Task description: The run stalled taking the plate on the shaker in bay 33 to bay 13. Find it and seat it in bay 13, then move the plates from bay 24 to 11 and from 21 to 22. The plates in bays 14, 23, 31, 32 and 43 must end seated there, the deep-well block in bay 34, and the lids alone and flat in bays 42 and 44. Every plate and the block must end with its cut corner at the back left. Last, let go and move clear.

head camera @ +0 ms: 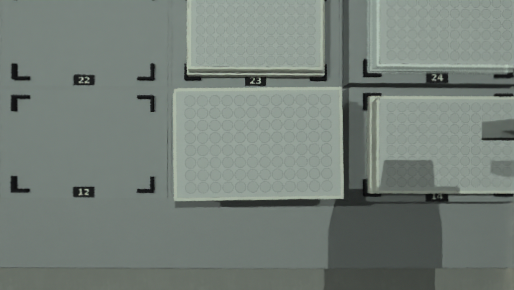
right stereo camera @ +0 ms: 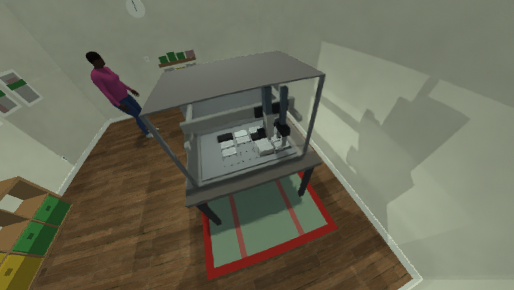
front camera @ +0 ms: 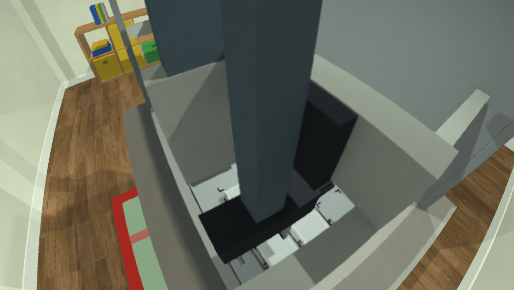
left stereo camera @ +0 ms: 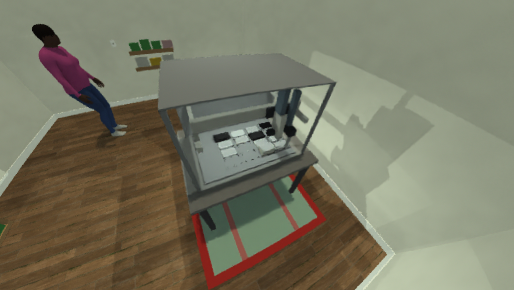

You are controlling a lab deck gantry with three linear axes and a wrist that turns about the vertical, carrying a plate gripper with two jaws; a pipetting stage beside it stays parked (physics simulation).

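Frame: origin at the robot's base, x back, y down, z right, level; metres.
Seen in the pictures: gripper, fingertip midpoint: (right stereo camera: 281, 141) (front camera: 260, 244) (left stereo camera: 282, 141); robot's base, link origin: (right stereo camera: 225, 166) (left stereo camera: 227, 167).
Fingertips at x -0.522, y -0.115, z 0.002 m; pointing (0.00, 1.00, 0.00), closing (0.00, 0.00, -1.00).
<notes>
Pixels of each thing's top centre, then the offset from my fingertips to it. "spot": a spot on its surface instead.
- tall pale body with a well-patterned top, top centre: (head camera: 258, 143) (right stereo camera: 265, 146) (left stereo camera: 267, 146) dx +0.128, dy +0.058, dz -0.046 m
- bay 23, surface spot: (head camera: 255, 37) spot: dx +0.130, dy +0.100, dz -0.141 m
- bay 24, surface spot: (head camera: 445, 35) (front camera: 310, 234) spot: dx -0.030, dy +0.086, dz -0.138 m
- bay 14, surface spot: (head camera: 435, 145) (front camera: 279, 251) spot: dx -0.022, dy +0.086, dz -0.045 m
- bay 21 plate, top centre: (left stereo camera: 229, 151) (right stereo camera: 228, 151) dx +0.458, dy +0.100, dz -0.152 m
- dark shaker, top centre: (left stereo camera: 256, 133) dx +0.126, dy +0.084, dz -0.261 m
- black item, top centre: (left stereo camera: 221, 135) (right stereo camera: 224, 135) dx +0.462, dy +0.084, dz -0.367 m
A tall pale body with a well-patterned top (head camera: 258, 145) (left stereo camera: 264, 146) (right stereo camera: 263, 146) stands over bay 13; I cannot tell whether it is one block or a stack. My gripper (left stereo camera: 288, 140) (right stereo camera: 283, 142) is raised to its right, above the bay 14 side. Part of one jaw shows at the head view's right edge, with no plate in it; the jaws look open. Plates lie in bay 23 (head camera: 255, 37), bay 24 (head camera: 445, 35) (front camera: 310, 226) and bay 14 (head camera: 435, 145) (front camera: 278, 247). Bays 12 and 22 are bare. The bay 21 plate (left stereo camera: 229, 152) (right stereo camera: 229, 151) sits at the left. Cut corners are unclear.
The dark shaker (left stereo camera: 256, 135) stands behind bay 23. A black item (left stereo camera: 221, 136) (right stereo camera: 225, 137) lies at the back left of the deck. The gantry column (front camera: 267, 110) and gripper body hide much of the deck in the front view. The pale pipetting stage (right stereo camera: 269, 126) stands beside the gripper.
</notes>
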